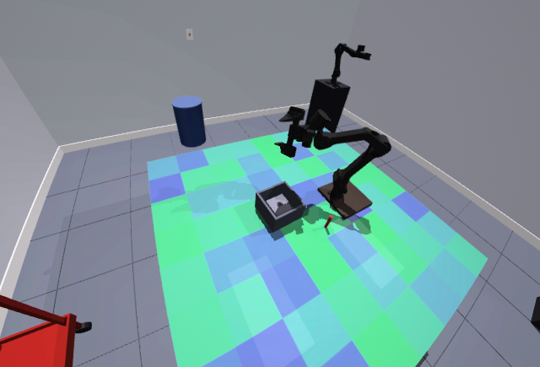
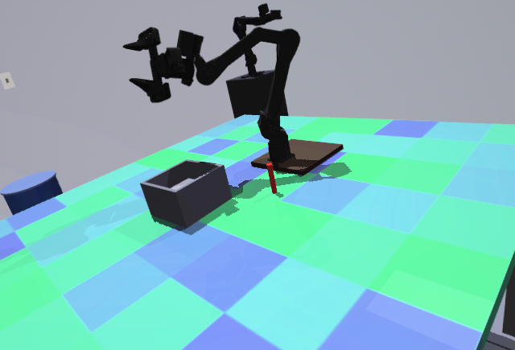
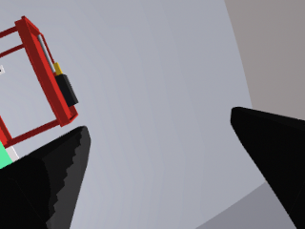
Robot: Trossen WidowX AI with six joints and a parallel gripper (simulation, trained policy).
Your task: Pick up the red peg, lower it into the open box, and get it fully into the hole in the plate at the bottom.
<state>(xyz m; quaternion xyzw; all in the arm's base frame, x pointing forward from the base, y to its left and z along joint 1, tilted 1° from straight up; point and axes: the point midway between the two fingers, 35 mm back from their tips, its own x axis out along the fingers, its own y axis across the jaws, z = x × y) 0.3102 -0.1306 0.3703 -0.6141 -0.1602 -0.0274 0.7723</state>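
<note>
The red peg is 17 cm behind my gripper tip, 23 cm to the left of it and 36 cm below it. From my gripper tip the other things lie so: dark grey box (2 cm behind, 6 cm to the left, 37 cm below).
</note>
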